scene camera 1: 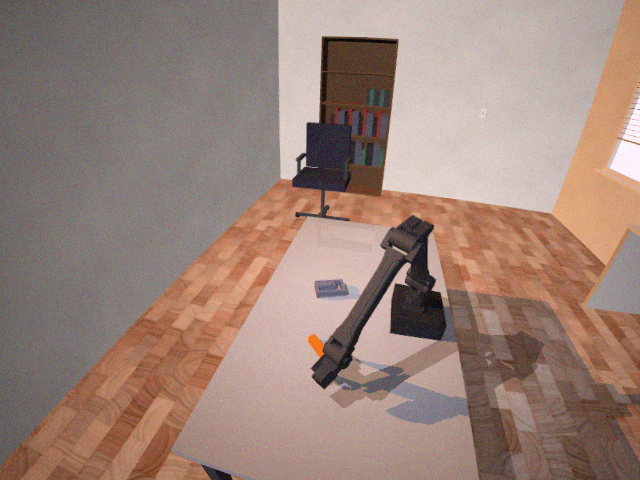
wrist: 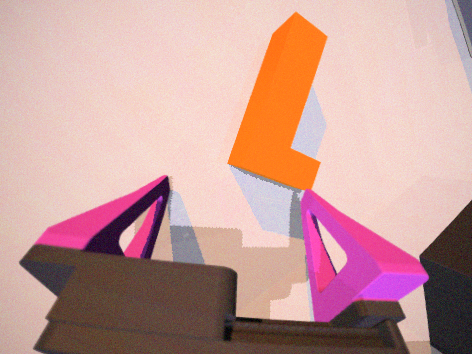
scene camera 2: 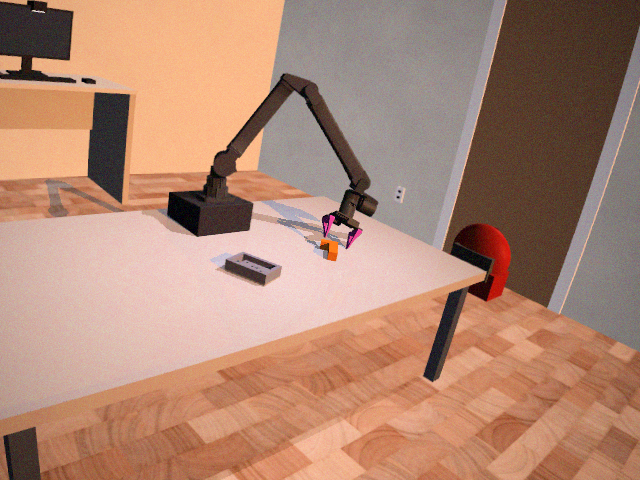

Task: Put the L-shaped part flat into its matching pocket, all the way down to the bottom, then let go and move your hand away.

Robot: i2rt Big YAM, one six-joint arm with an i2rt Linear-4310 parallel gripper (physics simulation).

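Frame: origin at the arm's base, x ahead, y left, z up, level; millimetres.
Where they show: gripper, between the fingertips: [wrist: 236, 188] [scene camera 2: 336, 242]; arm's base, origin of its link: [scene camera 1: 413, 302] [scene camera 2: 214, 199].
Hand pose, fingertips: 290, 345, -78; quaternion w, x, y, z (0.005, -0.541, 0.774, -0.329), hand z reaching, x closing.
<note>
Things, the pixels of their centre, and the offset from my fingertips, as dx, dy, dz. Level surfaces: height alone.
- orange L-shaped part, middle of its body: [wrist: 291, 110] [scene camera 2: 328, 249] [scene camera 1: 321, 345] +37, -64, -5
- grey tray with the pocket, middle of its body: [scene camera 2: 253, 268] [scene camera 1: 329, 288] +106, -411, -2
- table, height of its surface: dz -20
The orange L-shaped part [scene camera 1: 315, 345] [scene camera 2: 332, 251] [wrist: 272, 115] lies on the table, apart from the tray; in scene camera 1 the hand partly covers it. The grey tray with the pocket [scene camera 1: 331, 295] [scene camera 2: 245, 271] stands on the table; a sliver of it shows at the top right of the wrist view [wrist: 465, 19]. My gripper [scene camera 2: 337, 242] [wrist: 236, 188] is open with nothing between its pink fingers. It is above the table beside the short-leg end of the part. In the wrist view the right fingertip overlaps the part's lower corner; whether they touch is unclear. The pocket's inside is too small to read.
The arm's black base [scene camera 1: 417, 317] [scene camera 2: 209, 214] stands on the table [scene camera 1: 330, 428] [scene camera 2: 155, 315] [wrist: 100, 100], behind the tray in scene camera 2. A chair [scene camera 1: 328, 147] stands beyond the table's far end. A red rounded object [scene camera 2: 480, 245] stands beyond the right table corner in scene camera 2.
</note>
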